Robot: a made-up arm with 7 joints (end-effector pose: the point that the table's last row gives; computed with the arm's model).
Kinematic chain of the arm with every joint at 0, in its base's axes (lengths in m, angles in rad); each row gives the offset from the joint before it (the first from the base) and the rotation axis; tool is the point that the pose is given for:
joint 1: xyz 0 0 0.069 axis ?
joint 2: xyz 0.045 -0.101 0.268 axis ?
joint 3: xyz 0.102 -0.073 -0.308 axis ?
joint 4: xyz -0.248 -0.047 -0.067 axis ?
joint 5: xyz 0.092 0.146 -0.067 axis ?
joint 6: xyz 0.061 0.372 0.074 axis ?
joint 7: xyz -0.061 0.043 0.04 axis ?
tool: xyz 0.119 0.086 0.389
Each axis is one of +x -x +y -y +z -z.
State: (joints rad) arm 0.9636 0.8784 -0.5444 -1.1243 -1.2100 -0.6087 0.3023
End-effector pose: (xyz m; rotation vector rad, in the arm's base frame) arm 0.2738 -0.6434 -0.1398 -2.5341 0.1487 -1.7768
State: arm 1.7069 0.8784 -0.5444 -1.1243 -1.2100 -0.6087 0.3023
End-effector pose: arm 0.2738 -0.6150 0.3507 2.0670 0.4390 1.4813
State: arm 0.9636 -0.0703 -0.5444 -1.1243 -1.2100 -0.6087 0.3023
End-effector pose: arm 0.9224 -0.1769 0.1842 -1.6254 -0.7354 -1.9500
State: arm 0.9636 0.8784 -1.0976 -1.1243 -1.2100 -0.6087 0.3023
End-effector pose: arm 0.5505 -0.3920 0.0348 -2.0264 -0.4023 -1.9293
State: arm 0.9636 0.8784 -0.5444 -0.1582 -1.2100 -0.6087 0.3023
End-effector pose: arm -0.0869 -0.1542 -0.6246 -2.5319 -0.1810 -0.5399
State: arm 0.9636 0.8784 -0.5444 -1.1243 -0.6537 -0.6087 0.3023
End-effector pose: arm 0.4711 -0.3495 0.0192 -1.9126 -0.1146 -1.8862
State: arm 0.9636 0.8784 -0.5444 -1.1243 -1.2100 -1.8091 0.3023
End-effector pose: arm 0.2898 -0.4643 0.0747 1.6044 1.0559 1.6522
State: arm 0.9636 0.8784 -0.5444 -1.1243 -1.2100 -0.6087 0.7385
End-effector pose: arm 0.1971 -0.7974 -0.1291 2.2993 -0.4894 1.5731
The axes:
joint 1: -x
joint 2: +y
joint 3: +y
joint 4: +z
joint 5: +x
joint 6: +z
joint 7: -x

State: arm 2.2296 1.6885 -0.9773 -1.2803 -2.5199 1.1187 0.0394
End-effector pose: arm -0.9582 -0.0757 0.4512 0.3156 -1.3618 2.0836
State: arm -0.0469 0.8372 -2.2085 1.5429 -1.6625 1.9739 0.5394
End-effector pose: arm 0.1929 -0.3265 -0.8119 2.6031 -0.4861 -0.3058
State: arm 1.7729 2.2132 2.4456 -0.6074 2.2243 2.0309 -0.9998
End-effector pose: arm -0.2947 0.2819 0.8465 -0.2503 -0.5097 -2.2673
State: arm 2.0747 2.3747 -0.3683 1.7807 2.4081 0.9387 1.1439
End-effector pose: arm -0.1973 0.2299 0.2595 0.5480 0.0045 -1.2913
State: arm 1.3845 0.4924 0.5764 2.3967 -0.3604 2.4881 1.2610
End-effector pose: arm -0.1679 0.1074 0.6145 2.1118 -1.0550 2.0634
